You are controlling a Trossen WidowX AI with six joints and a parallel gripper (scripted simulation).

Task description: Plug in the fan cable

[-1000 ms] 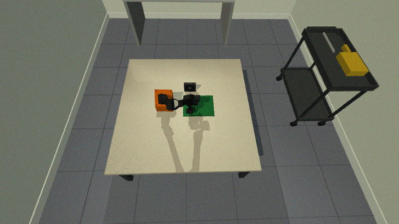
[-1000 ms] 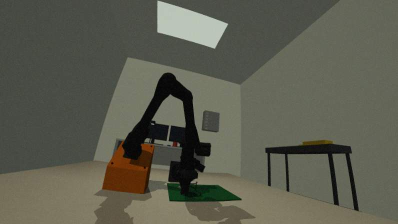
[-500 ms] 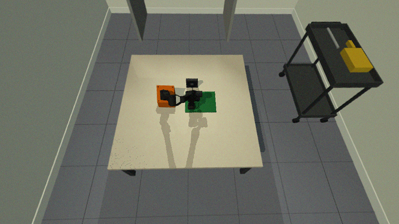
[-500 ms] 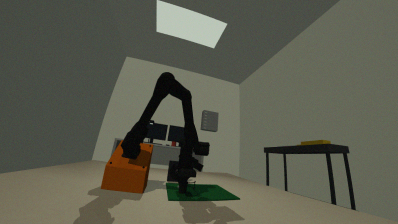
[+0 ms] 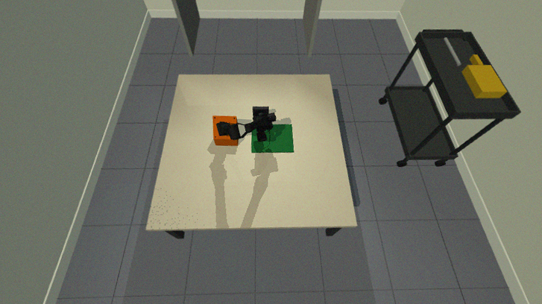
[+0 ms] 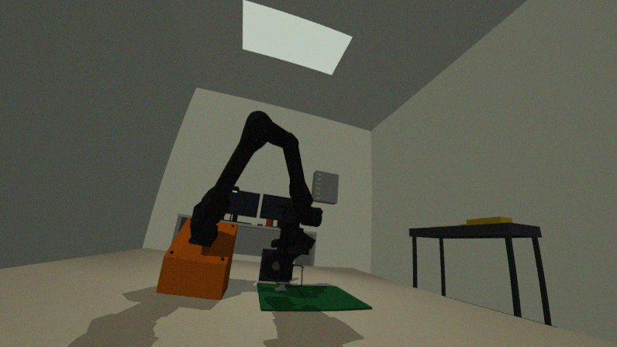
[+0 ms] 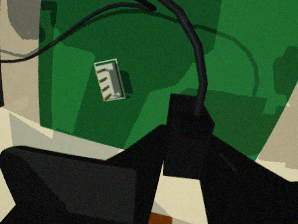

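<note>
My gripper tip is now 8 cm short of the green board, 3 cm to the right of it and 8 cm above it. The rest, counted from my gripper tip: black fan: 2 cm behind, 20 cm to the left; dark fan plug: 1 cm ahead, 1 cm above.
</note>
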